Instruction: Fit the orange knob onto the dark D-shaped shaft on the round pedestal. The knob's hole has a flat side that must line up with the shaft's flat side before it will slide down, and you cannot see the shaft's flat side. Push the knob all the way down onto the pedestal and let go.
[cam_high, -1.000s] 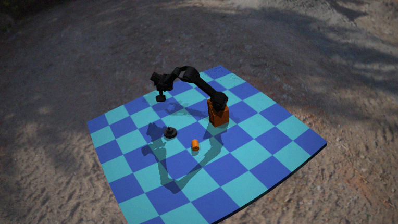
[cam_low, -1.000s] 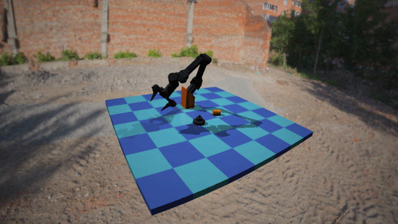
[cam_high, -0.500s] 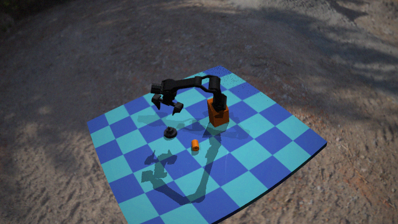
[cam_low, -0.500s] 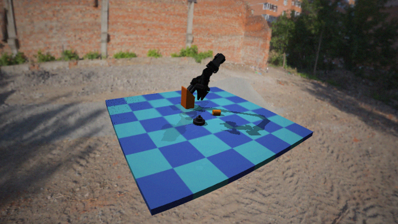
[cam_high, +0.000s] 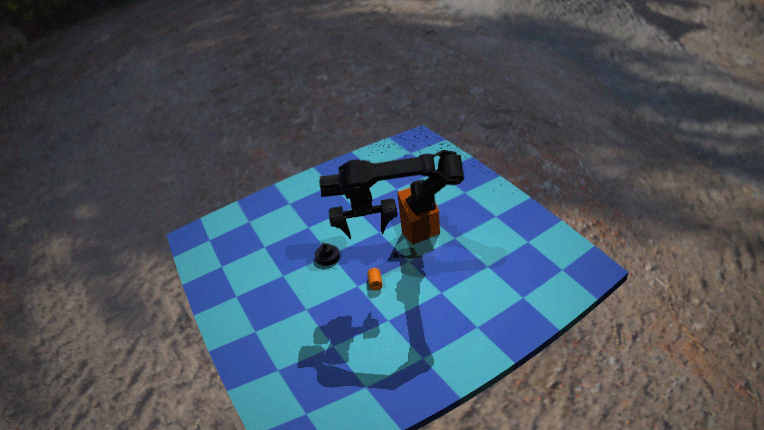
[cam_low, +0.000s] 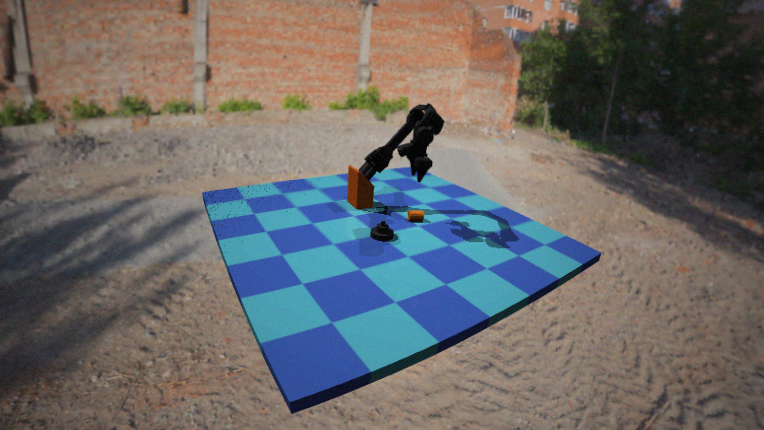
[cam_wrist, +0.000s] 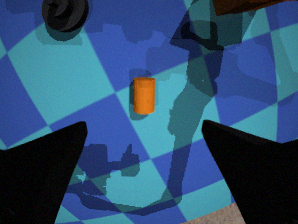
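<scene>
The orange knob is 160 mm below my gripper tip and 20 mm to the left of it. Also, from my gripper tip: pedestal 190 mm to the right, 150 mm below, 60 mm ahead.
</scene>
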